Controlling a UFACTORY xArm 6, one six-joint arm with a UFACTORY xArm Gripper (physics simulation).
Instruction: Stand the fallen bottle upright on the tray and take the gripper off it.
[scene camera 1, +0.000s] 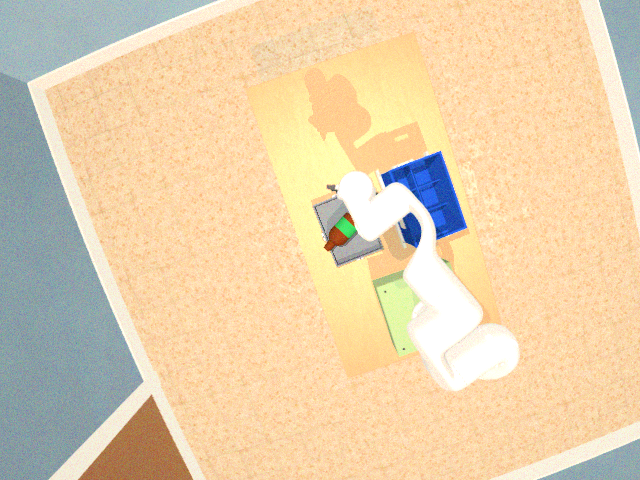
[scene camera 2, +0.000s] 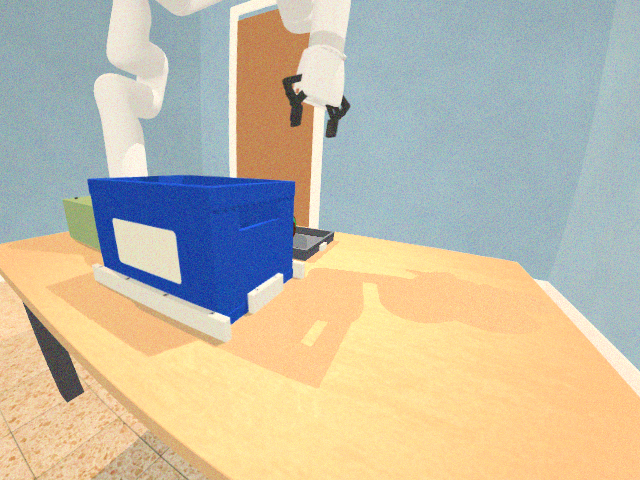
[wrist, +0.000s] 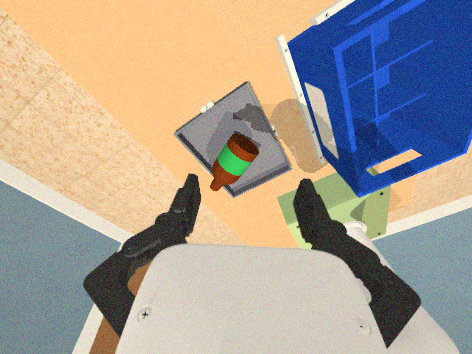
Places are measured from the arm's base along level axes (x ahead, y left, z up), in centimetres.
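Pixels of known places: gripper, fingertip midpoint: (scene camera 2: 313, 131) (wrist: 247, 188).
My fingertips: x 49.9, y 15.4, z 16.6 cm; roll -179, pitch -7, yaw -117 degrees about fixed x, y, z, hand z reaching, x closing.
Note:
Behind a point stands the place of what it marks.
The brown bottle (scene camera 1: 338, 232) {x 38.3, y 23.4, z -3.3 cm} (wrist: 234, 159) {x 40.8, y 19.7, z -3.3 cm} with a green label lies tipped over on the grey tray (scene camera 1: 356, 251) {x 28.5, y 18.5, z -10.5 cm} (scene camera 2: 310, 241) {x 46.2, y 22.9, z -10.4 cm} (wrist: 270, 155) {x 32.8, y 12.3, z -10.4 cm}. Its neck points over the tray's edge, and its base is toward the tray's middle. A sliver of the bottle (scene camera 2: 294, 227) {x 44.1, y 18.1, z -5.9 cm} shows past the blue bin in scene camera 2; the bin hides the rest there. My gripper (scene camera 2: 313, 130) {x 49.9, y 15.4, z 16.6 cm} (wrist: 247, 188) {x 49.9, y 15.4, z 16.6 cm} is open and empty, well above the tray and apart from the bottle. In scene camera 1 the arm hides most of the gripper and part of the tray.
A tall blue bin (scene camera 1: 453, 206) {x 36.4, y -17.2, z 2.7 cm} (scene camera 2: 258, 258) {x 55.1, y -7.9, z -3.8 cm} (wrist: 355, 175) {x 33.7, y 0.5, z 6.5 cm} with compartments stands beside the tray, with white rails (scene camera 2: 160, 304) {x 46.2, y -18.2, z -9.4 cm} (wrist: 300, 95) {x 45.2, y 2.2, z -8.0 cm} along its foot. A light green box (scene camera 1: 395, 315) {x 3.6, y 11.8, z 0.3 cm} (scene camera 2: 81, 222) {x 0.2, y -13.3, z -5.3 cm} (wrist: 345, 192) {x 16.6, y -2.3, z -2.9 cm} stands nearer the arm's base.

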